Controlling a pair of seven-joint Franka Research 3 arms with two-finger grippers.
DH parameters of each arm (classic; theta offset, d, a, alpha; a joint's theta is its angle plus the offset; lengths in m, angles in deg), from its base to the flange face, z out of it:
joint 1: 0 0.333 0 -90
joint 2: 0 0 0 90
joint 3: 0 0.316 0.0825 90
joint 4: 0 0 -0.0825 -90
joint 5: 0 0.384 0 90
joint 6: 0 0 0.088 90
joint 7: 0 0.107 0 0
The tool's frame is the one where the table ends.
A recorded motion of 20 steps. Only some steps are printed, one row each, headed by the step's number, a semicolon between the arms.
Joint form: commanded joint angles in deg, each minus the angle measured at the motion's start. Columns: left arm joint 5, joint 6, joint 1, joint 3, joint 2, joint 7, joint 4; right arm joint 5, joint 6, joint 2, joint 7, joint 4, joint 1, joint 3.
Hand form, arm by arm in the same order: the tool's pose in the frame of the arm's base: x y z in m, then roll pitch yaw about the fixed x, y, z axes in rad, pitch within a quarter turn. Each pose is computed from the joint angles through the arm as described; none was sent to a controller.
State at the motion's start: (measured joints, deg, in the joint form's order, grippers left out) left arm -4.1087 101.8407 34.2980 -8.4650 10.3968 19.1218 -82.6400; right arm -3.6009 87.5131 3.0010 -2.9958 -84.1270 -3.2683 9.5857
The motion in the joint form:
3: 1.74 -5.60 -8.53 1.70 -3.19 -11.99 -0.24; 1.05 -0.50 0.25 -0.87 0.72 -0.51 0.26
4: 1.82 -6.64 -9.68 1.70 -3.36 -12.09 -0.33; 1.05 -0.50 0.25 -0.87 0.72 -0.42 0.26
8: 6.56 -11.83 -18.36 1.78 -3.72 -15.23 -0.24; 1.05 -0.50 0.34 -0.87 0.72 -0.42 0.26
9: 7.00 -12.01 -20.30 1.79 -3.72 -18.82 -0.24; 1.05 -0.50 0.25 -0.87 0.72 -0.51 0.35
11: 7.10 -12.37 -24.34 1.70 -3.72 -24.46 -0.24; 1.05 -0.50 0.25 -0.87 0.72 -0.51 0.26
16: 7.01 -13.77 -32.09 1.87 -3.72 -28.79 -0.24; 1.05 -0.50 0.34 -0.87 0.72 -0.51 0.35
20: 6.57 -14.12 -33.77 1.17 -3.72 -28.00 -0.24; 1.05 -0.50 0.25 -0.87 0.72 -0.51 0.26
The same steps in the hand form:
3: 0.5711 0.1976 0.6218 3.0990 -0.1143 0.2136; 0.5649 0.0519 0.6426 3.1064 -0.0047 0.1707
4: 0.5725 0.1852 0.6210 3.0986 -0.0974 0.1943; 0.5648 0.0528 0.6426 3.1064 -0.0047 0.1722
8: 0.5815 0.1037 0.6169 -3.1118 -0.0067 0.0945; 0.5653 0.0527 0.6417 3.1068 -0.0032 0.1722
9: 0.5843 0.0849 0.6167 -3.1046 -0.0054 0.1236; 0.5648 0.0527 0.6426 3.1065 -0.0047 0.1722
11: 0.5882 0.0428 0.6161 -3.1032 -0.0029 0.1501; 0.5649 0.0519 0.6426 3.1064 -0.0047 0.1707
16: 0.5860 -0.0352 0.6140 -3.1006 0.0185 0.0942; 0.5653 0.0527 0.6418 3.1069 -0.0032 0.1722
20: 0.5833 -0.0598 0.6135 -3.1089 0.0264 0.0389; 0.5649 0.0519 0.6426 3.1064 -0.0047 0.1707

